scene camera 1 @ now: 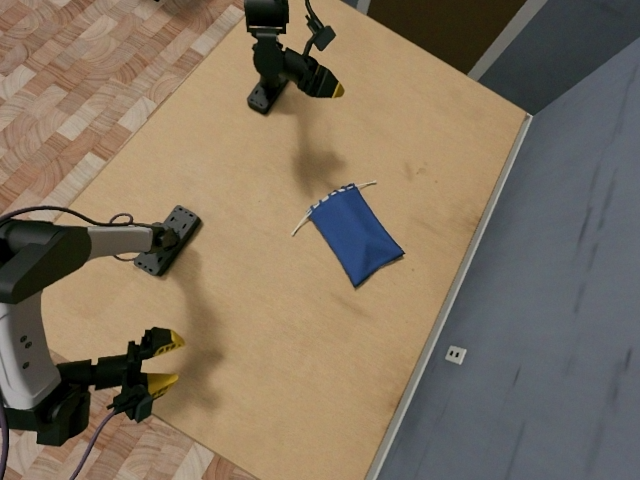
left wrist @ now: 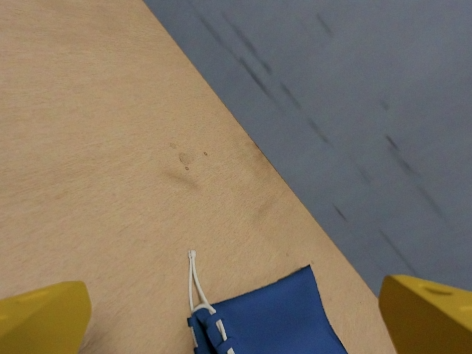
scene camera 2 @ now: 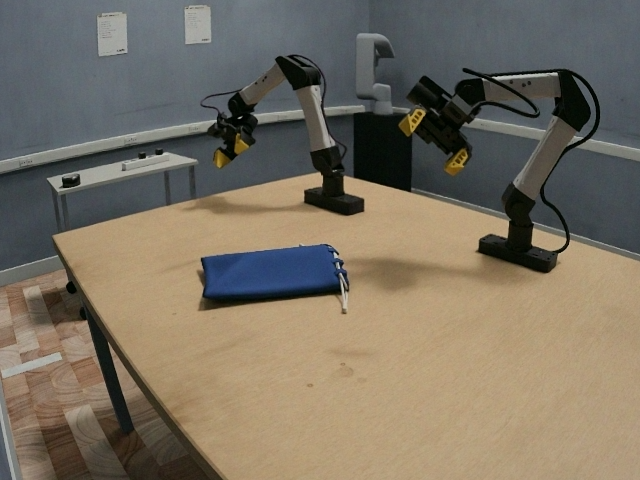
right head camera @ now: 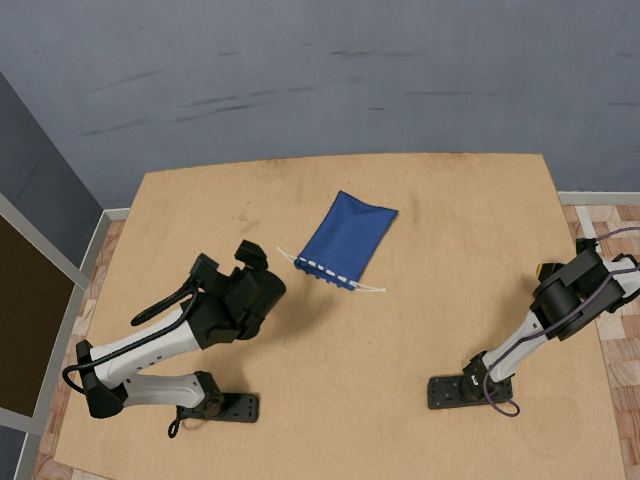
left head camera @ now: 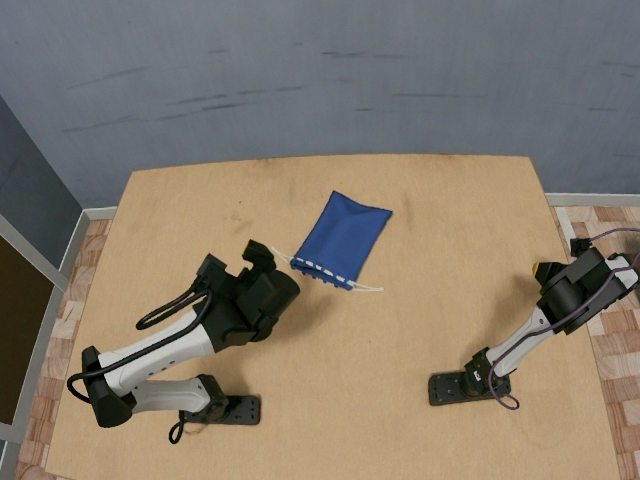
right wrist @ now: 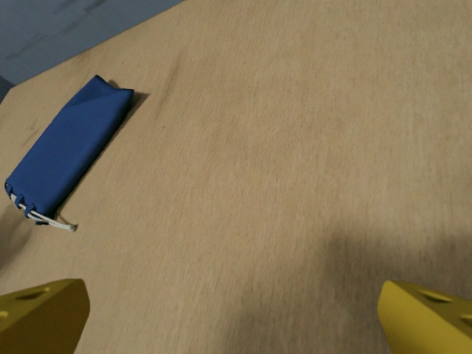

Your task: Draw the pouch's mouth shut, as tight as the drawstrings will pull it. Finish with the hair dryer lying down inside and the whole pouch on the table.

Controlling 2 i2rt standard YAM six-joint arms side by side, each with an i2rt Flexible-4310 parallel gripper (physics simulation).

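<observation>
The blue pouch [left head camera: 343, 237] [right head camera: 351, 237] [scene camera 1: 356, 237] [scene camera 2: 268, 272] [left wrist: 280, 330] [right wrist: 70, 145] lies on the table, its mouth toward the arm bases and nearly as wide as its body. A white drawstring end [left head camera: 281, 254] [left wrist: 192, 280] sticks out at the mouth's left corner, another drawstring end [left head camera: 370, 287] [right wrist: 55, 222] at its right corner. The hair dryer does not show; the pouch's inside is hidden. My left gripper [scene camera 2: 432, 145] [left wrist: 235, 291] is open, raised above the table on the mouth's left side. My right gripper [scene camera 1: 178, 360] [right wrist: 234, 292] is open, raised far to the pouch's right.
The wooden table [left head camera: 361, 413] [scene camera 2: 465, 403] ends at a grey-blue wall [left head camera: 330, 77] beyond the pouch. The left arm's base [left head camera: 242, 409] and right arm's base [left head camera: 444, 388] stand on the near side. A side table [scene camera 2: 93, 178] stands apart in scene camera 2.
</observation>
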